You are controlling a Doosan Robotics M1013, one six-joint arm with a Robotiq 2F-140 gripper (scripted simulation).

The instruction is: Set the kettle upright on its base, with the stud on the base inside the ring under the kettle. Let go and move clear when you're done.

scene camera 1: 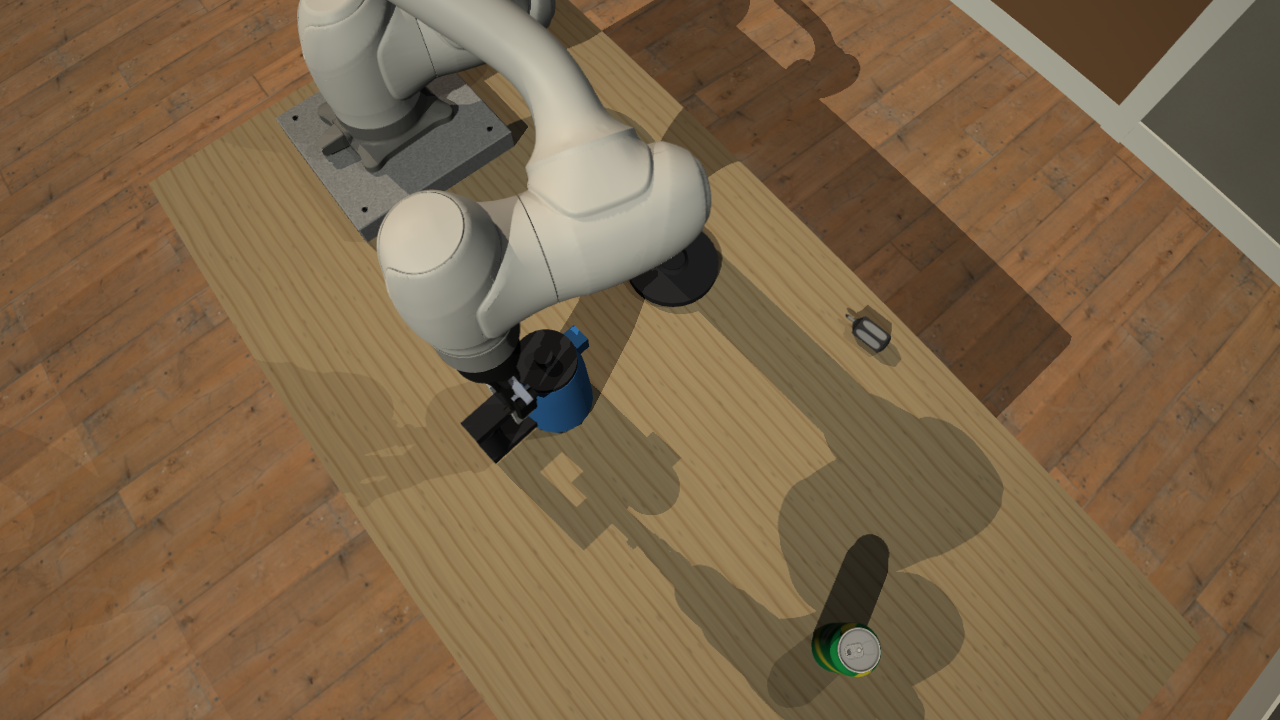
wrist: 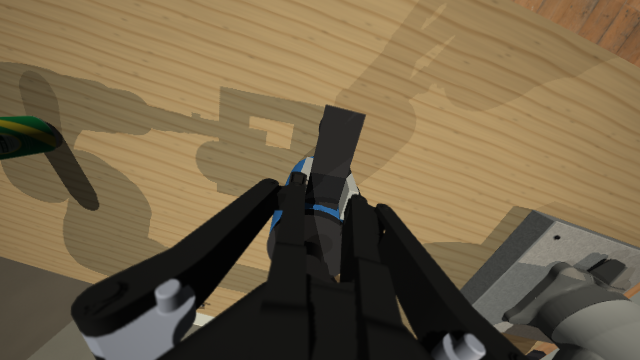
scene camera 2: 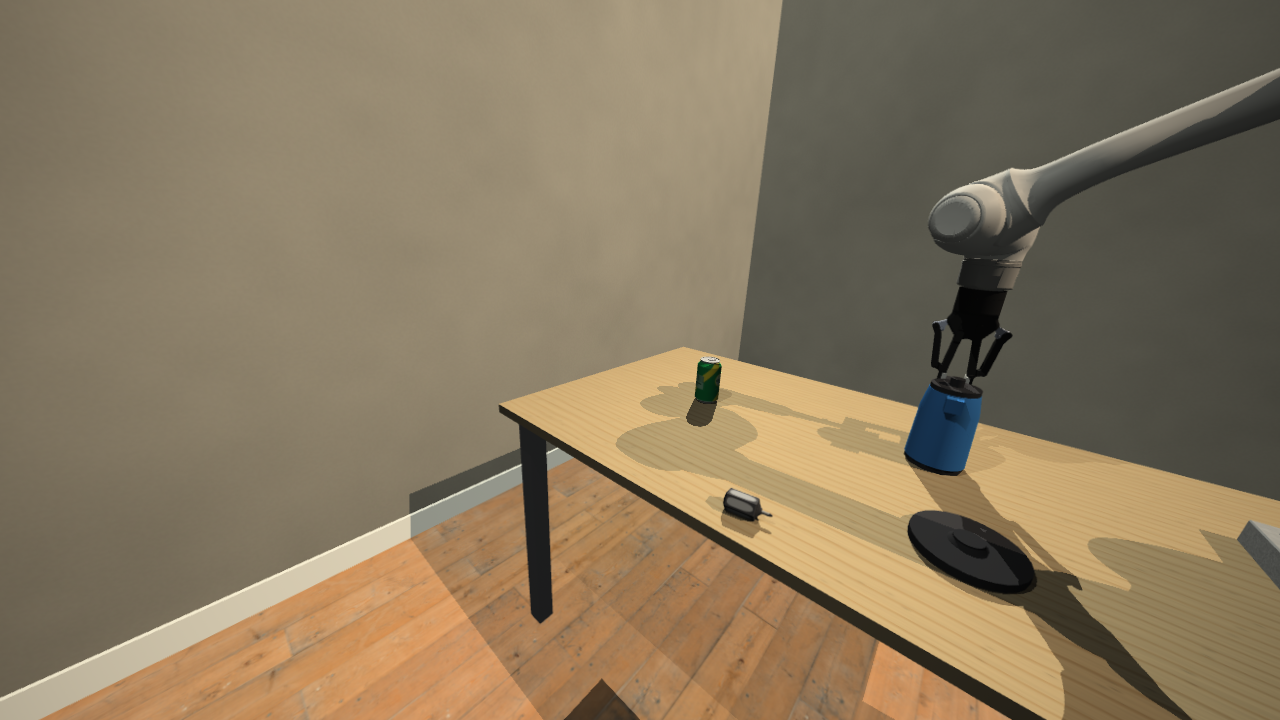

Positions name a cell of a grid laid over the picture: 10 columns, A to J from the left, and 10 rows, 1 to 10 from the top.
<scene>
blue kettle: scene camera 1 E6; wrist F4; scene camera 2 H7
</scene>
